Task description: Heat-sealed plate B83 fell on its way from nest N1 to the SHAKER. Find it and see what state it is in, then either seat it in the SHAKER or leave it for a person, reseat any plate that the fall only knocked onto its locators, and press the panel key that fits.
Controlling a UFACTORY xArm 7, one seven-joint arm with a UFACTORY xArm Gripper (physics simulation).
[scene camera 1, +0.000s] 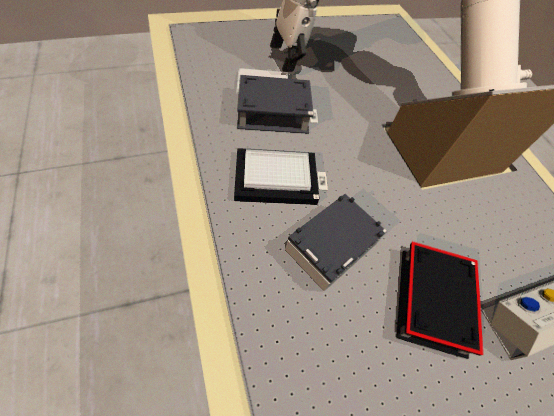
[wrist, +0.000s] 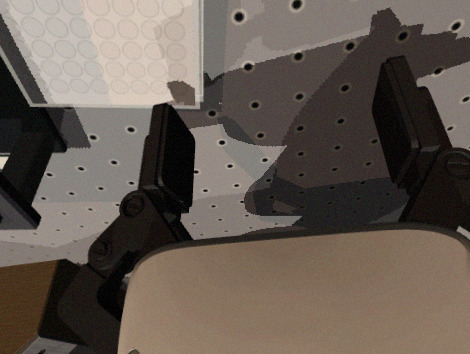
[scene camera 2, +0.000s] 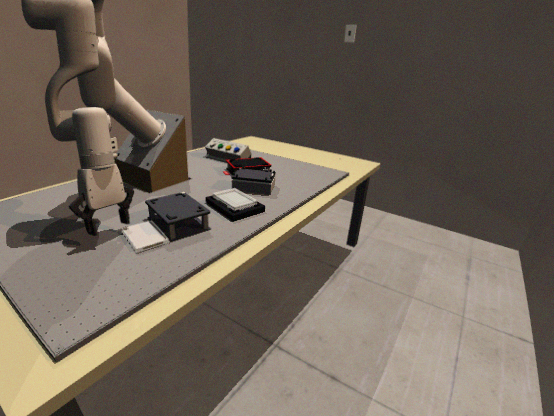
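Observation:
A white plate lies flat on the perforated mat, close beside the raised dark stand; its round wells show in the wrist view, but no readable mark. I cannot tell whether it touches the stand. My gripper is open and empty, above the mat beside the plate, one finger near its corner. Another white plate rests on a black nest; whether it is fully seated is unclear. No readable label identifies the SHAKER.
A turned dark-topped box with small corner posts and two white strips stands past the black nest. Beyond it are a black red-edged stand and the key panel. The brown arm pedestal stands alongside.

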